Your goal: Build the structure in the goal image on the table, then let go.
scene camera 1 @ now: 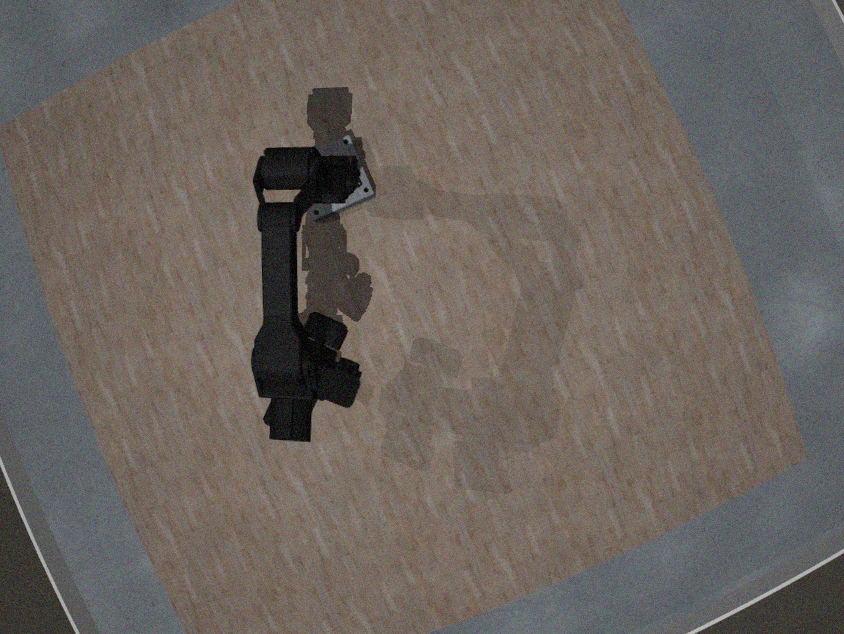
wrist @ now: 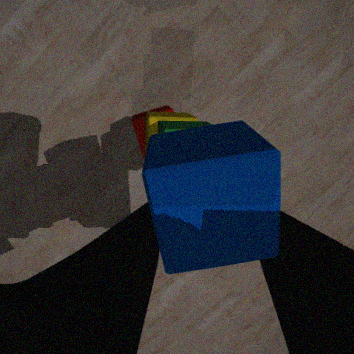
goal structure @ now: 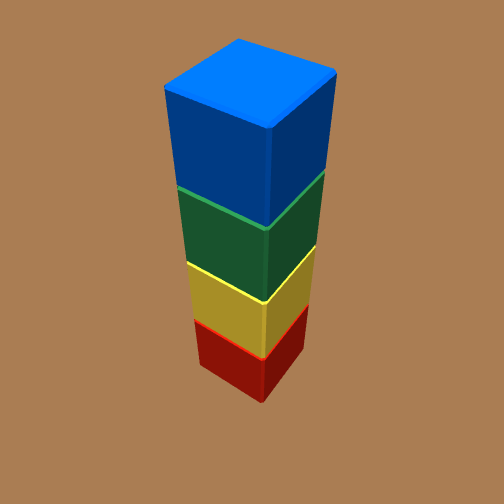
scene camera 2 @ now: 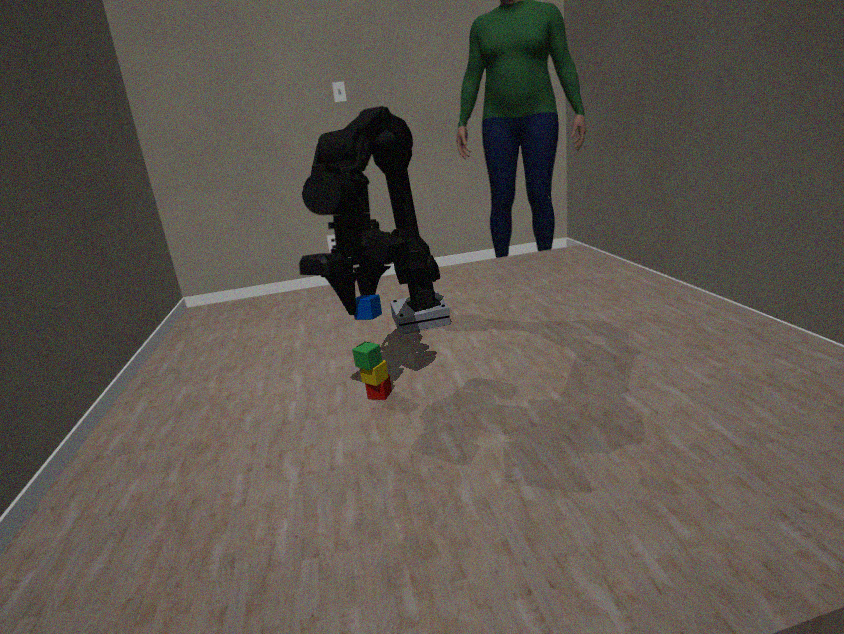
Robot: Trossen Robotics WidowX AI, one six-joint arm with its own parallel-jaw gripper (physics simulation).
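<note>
A blue cube [scene camera 2: 367, 307] [wrist: 215, 195] is held between the fingertips of my gripper [scene camera 2: 361, 307] [wrist: 208, 213], which is shut on it. The cube is in the air, above a stack of three cubes. In scene camera 2, the stack has a red cube [scene camera 2: 377, 390] at the bottom, a yellow cube [scene camera 2: 374, 373] in the middle and a green cube [scene camera 2: 367, 355] on top, set off a little to the left. In the wrist view, the blue cube partly hides the red cube [wrist: 139, 129], the yellow cube [wrist: 172, 118] and the green cube [wrist: 185, 125]. The arm hides the stack in scene camera 1.
The arm's grey base plate [scene camera 1: 358, 195] [scene camera 2: 426, 318] stands on the wood-patterned surface [scene camera 1: 545, 477] [scene camera 2: 477, 545] behind the stack. A person [scene camera 2: 519, 75] in a green top stands at the back right. Walls stand at the left, back and right. Arm shadows fall across the surface.
</note>
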